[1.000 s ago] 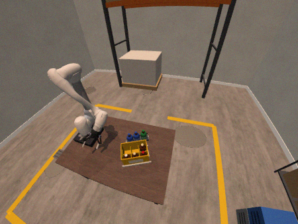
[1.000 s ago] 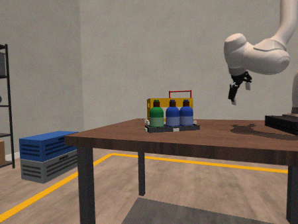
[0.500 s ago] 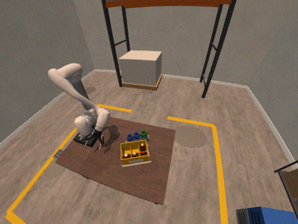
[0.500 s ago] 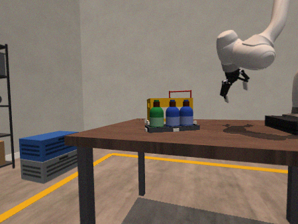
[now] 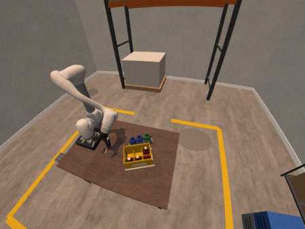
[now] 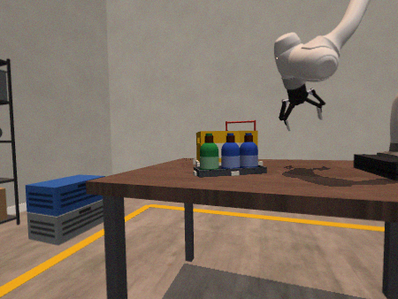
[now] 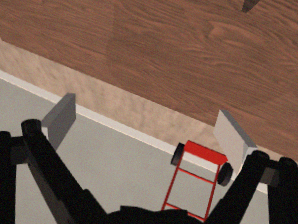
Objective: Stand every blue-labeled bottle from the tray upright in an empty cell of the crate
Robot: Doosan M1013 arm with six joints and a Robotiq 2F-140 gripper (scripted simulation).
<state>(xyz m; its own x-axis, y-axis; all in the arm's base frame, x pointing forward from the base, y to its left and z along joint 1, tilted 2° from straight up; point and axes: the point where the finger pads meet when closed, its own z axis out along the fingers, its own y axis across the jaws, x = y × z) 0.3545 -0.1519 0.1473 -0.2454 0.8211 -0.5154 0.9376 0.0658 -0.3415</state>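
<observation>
Right now my hand is 37 cm to the right of the green-labeled bottle, 37 cm short of it and 13 cm above it. Round my hand: yellow crate: 37 cm ahead, 13 cm below, 11 cm to the left; then tray: 32 cm to the left, 30 cm ahead, 20 cm below.
</observation>
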